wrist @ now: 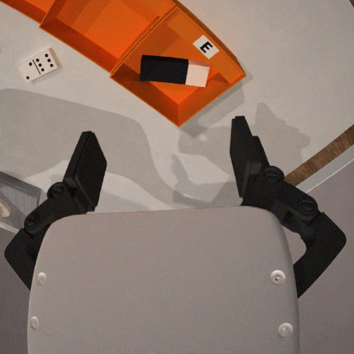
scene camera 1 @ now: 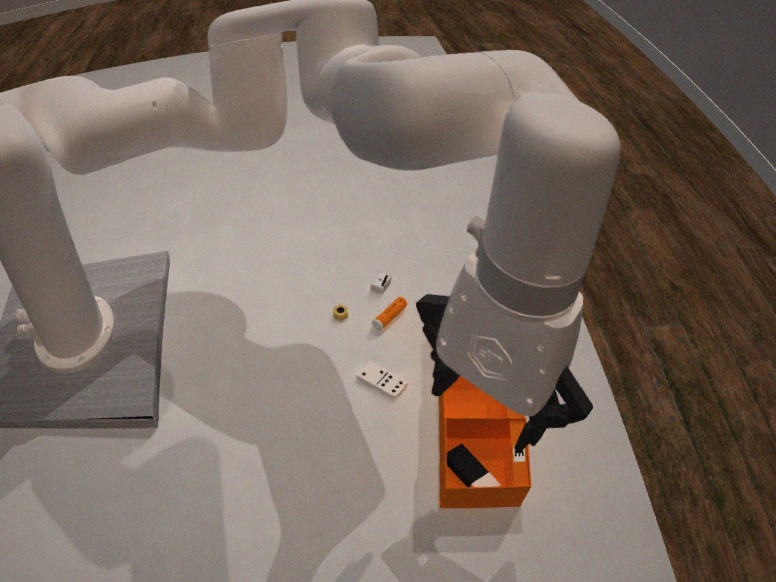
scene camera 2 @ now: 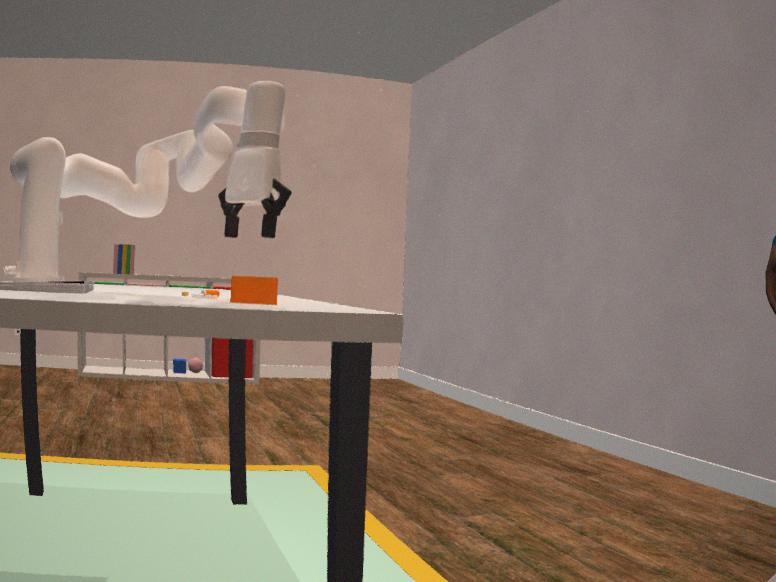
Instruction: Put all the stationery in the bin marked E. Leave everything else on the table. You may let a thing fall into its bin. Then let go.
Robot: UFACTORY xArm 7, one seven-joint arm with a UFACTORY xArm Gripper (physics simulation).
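Places are measured from the arm's base along level axes (x ahead, y left, z up), in millimetres.
Pixels of known places: gripper, fingertip midpoint: (scene camera 1: 485, 414) (scene camera 2: 248, 237); arm's base, origin of the base link: (scene camera 1: 75, 335) (scene camera 2: 38, 281).
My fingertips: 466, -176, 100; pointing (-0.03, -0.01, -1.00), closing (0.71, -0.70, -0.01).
Observation:
For each thing: its top centre in the pictures, then the offset to it from my fingertips, as dx, dy, dz. "*": a spot on its surface instead.
- bin marked E, surface spot: (scene camera 1: 482, 498) * +9, -41, -94
- black-sleeved white eraser, middle of its top: (scene camera 1: 472, 469) +4, -4, -97
- small light-grey sharpener, middle of its top: (scene camera 1: 381, 279) -72, +271, -106
- orange battery, middle of its top: (scene camera 1: 389, 309) (scene camera 2: 210, 290) -65, +219, -103
- yellow nut, middle of its top: (scene camera 1: 340, 310) -121, +225, -108
- white domino, middle of its top: (scene camera 1: 382, 378) (scene camera 2: 204, 294) -78, +126, -110
The bin marked E (scene camera 1: 482, 498) (wrist: 150, 100) is the end compartment of the orange bin row, which also shows in scene camera 2 (scene camera 2: 253, 290). A black-sleeved white eraser (scene camera 1: 466, 464) (wrist: 164, 69) lies inside it, slightly tilted. A small light-grey sharpener (scene camera 1: 380, 283) with a dark blade lies on the table, beyond the orange battery (scene camera 1: 389, 313) (scene camera 2: 212, 292). My gripper (scene camera 1: 482, 416) (scene camera 2: 250, 233) (wrist: 163, 139) is open and empty, high above the bin row. The compartments nearer the sharpener are partly hidden by the gripper in scene camera 1.
A yellow nut (scene camera 1: 340, 312) lies left of the battery. A white domino (scene camera 1: 382, 379) (wrist: 39, 65) lies left of the bin row. The arm's grey base plate (scene camera 1: 134, 350) is at the left. The table's right edge runs beyond the bins.

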